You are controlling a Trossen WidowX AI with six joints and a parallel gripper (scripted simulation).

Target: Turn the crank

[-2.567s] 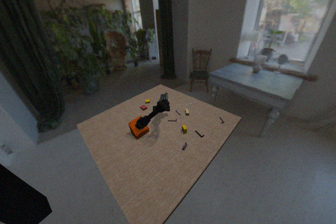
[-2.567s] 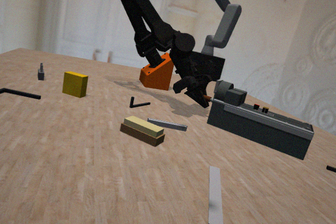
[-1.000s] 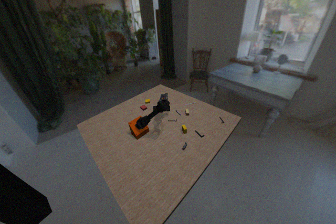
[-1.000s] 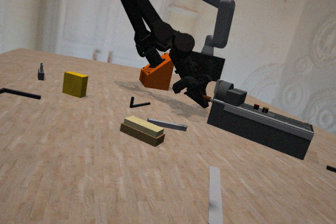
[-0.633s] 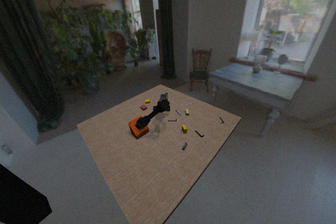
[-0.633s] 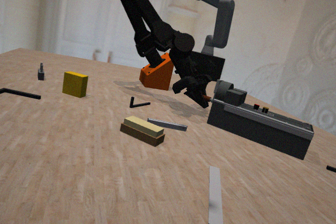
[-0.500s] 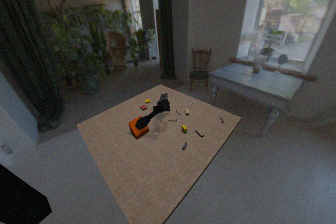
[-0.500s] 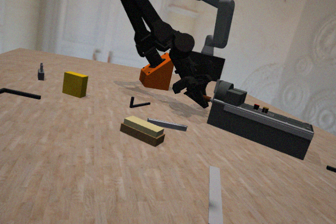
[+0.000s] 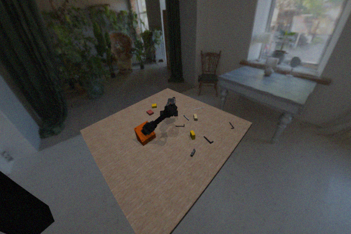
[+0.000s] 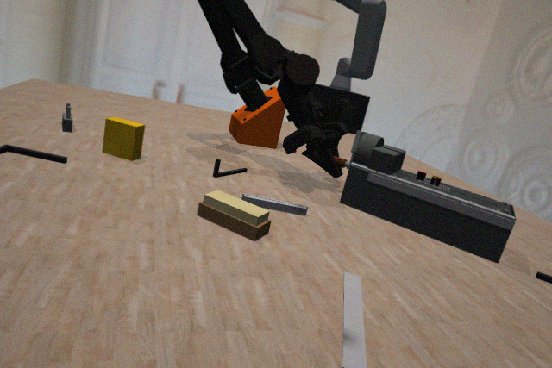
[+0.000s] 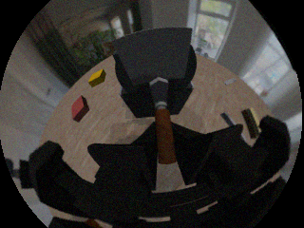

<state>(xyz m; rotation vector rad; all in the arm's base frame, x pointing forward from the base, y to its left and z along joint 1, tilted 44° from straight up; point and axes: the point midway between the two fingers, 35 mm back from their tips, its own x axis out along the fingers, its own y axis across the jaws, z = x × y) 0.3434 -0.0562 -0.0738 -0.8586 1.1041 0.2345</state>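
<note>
My gripper tip is 20 mm past the brown crank handle, 10 mm to the left of it and 30 mm below it. The rest, counted from my gripper tip: red pointer: 110 mm ahead, 80 mm to the left, 50 mm above; red block: 70 mm behind, 240 mm to the left, 20 mm below; grey bar: 80 mm ahead, 170 mm to the right, 30 mm below.
</note>
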